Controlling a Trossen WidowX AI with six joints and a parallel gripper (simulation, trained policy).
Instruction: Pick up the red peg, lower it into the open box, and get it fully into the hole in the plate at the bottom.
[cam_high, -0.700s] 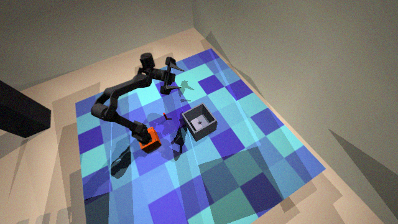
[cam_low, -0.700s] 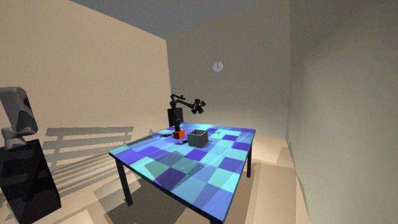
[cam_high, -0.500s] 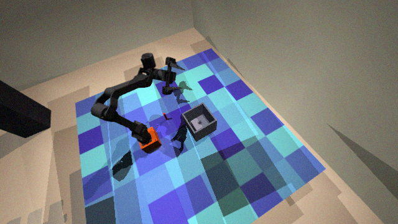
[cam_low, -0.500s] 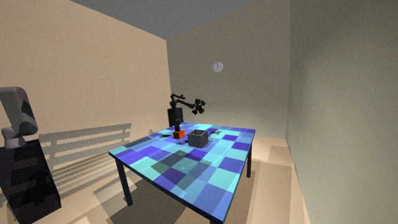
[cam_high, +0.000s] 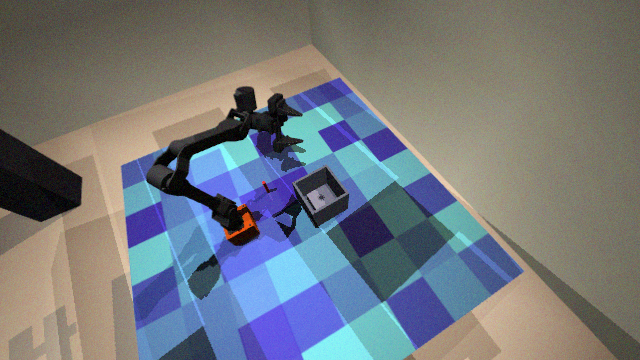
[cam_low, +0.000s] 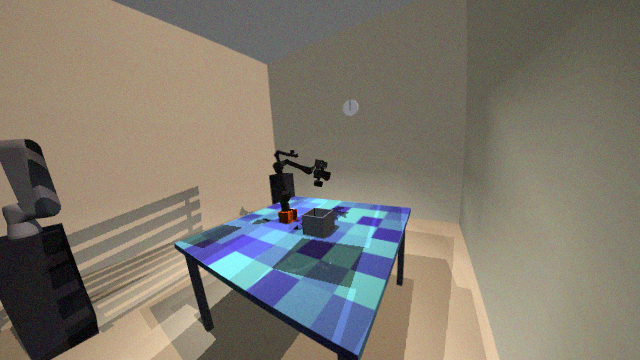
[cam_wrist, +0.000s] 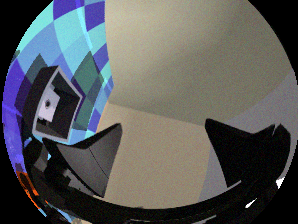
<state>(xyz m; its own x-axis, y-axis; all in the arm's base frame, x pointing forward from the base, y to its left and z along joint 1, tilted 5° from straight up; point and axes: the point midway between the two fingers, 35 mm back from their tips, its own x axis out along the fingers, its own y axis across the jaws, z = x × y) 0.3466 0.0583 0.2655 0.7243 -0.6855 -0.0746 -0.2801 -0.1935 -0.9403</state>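
My gripper tip is 19 cm past the red peg, 8 cm to the right of it and 33 cm above it. The rest, counted from my gripper tip: plate: 9 cm to the right, 33 cm below.
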